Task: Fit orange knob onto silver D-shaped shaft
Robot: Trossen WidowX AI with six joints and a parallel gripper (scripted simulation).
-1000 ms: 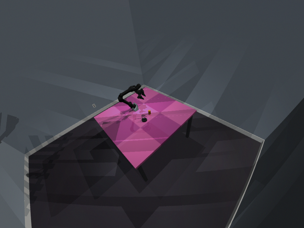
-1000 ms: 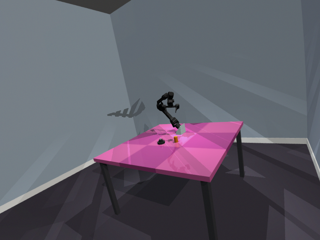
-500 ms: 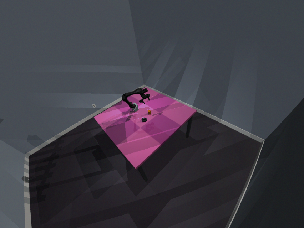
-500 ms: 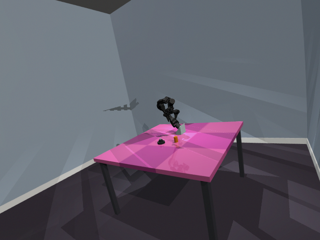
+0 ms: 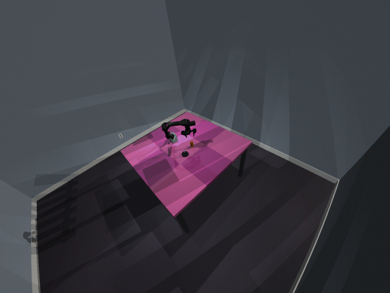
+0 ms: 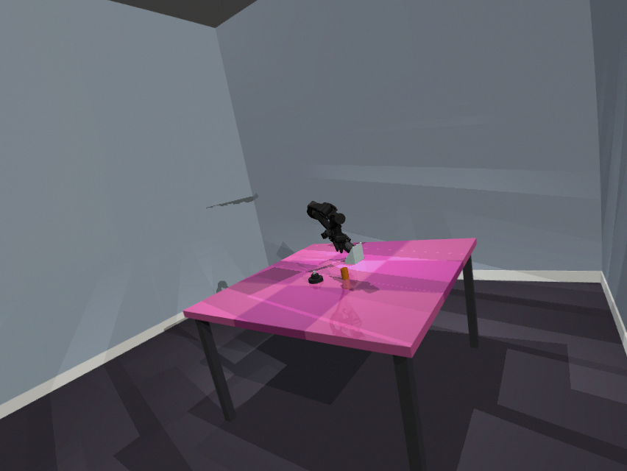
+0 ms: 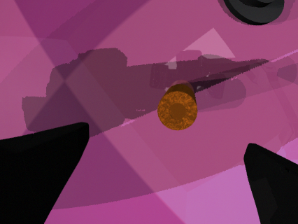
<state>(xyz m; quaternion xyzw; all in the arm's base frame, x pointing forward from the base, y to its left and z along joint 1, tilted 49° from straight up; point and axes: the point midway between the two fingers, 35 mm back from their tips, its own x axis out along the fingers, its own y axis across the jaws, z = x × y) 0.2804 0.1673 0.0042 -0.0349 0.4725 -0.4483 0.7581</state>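
Right now my gripper tip is 110 mm above the orange knob and 10 mm past it. The rest, counted from my gripper tip: round black pedestal (160 mm to the right, 120 mm below, 60 mm ahead).
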